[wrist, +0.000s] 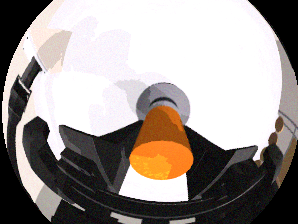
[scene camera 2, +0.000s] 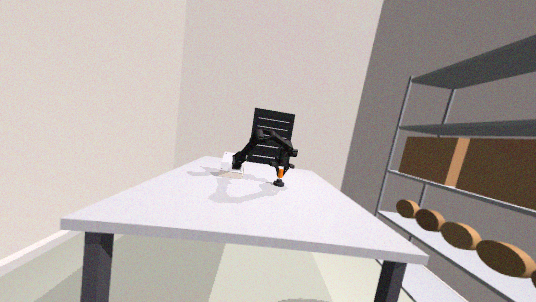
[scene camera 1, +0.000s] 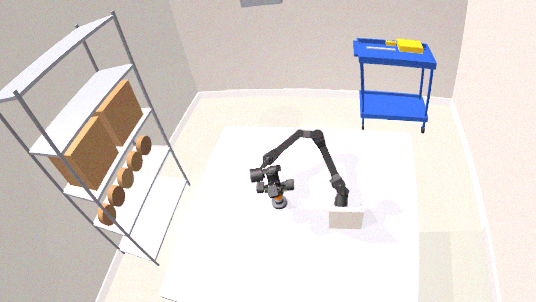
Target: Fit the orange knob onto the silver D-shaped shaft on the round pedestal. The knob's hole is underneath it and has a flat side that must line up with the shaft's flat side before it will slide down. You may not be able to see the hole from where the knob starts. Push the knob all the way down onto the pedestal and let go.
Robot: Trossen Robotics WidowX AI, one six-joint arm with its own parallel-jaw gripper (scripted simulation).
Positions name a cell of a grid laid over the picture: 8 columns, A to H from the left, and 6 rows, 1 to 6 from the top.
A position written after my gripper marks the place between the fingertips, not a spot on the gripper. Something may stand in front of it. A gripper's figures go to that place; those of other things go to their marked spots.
My gripper (wrist: E4): 0.10 m from the lens. An orange knob (wrist: E5) is 0.06 m from the lens. A pedestal (wrist: E3) is 0.14 m from the lens. The marked spots on the pedestal and the orange knob are 0.10 m apart.
